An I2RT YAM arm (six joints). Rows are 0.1 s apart.
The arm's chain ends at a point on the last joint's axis. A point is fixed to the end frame.
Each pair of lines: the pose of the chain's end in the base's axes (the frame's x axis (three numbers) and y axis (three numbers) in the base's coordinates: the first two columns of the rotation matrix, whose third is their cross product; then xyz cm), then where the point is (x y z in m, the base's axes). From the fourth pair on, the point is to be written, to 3 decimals.
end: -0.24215 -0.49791 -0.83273 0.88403 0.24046 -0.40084 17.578 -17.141 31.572
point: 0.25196 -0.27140 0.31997
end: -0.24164 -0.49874 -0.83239 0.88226 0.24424 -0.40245 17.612 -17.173 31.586
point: 0.25273 -0.27140 0.31995
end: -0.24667 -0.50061 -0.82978 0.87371 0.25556 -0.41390 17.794 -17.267 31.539
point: 0.25581 -0.27140 0.31830
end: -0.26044 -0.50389 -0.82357 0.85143 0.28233 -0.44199 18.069 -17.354 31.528
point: 0.261 -0.270 0.315
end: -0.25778 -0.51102 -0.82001 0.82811 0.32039 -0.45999 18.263 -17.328 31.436
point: 0.267 -0.266 0.312
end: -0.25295 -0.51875 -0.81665 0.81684 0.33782 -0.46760 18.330 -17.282 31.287
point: 0.270 -0.264 0.310
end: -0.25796 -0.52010 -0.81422 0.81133 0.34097 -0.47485 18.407 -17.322 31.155
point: 0.271 -0.264 0.308
